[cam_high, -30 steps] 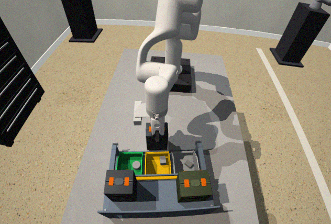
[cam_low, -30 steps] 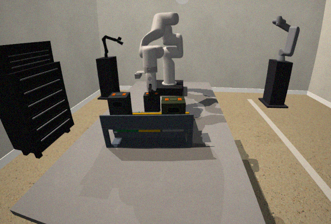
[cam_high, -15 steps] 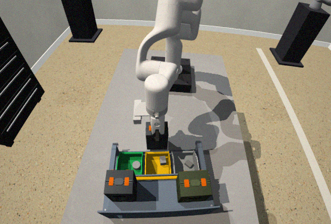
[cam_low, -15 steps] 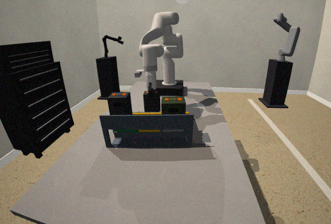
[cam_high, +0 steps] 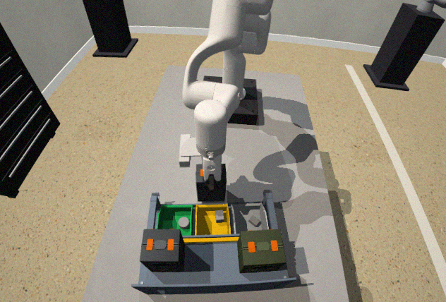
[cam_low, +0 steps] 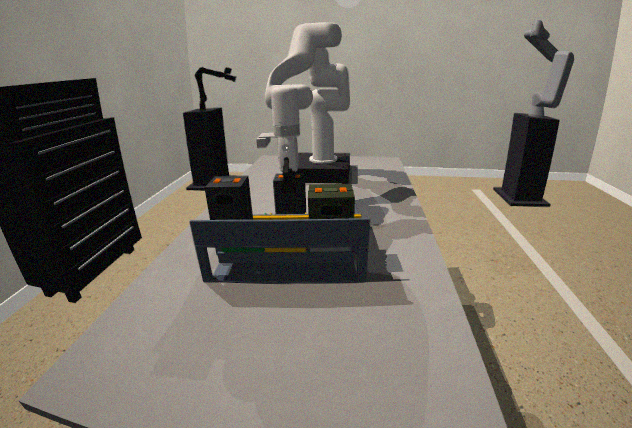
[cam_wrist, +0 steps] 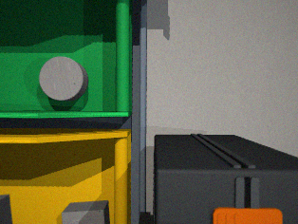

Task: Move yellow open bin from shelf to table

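Right now the yellow open bin is 140 mm ahead of my hand, 80 mm below it and 20 mm to the left of it. Round my hand: green bin (150 mm ahead, 90 mm to the right, 80 mm below); grey shelf (160 mm ahead, 60 mm below, 20 mm to the left); yellow bar (190 mm ahead, 20 mm to the left, 20 mm below).
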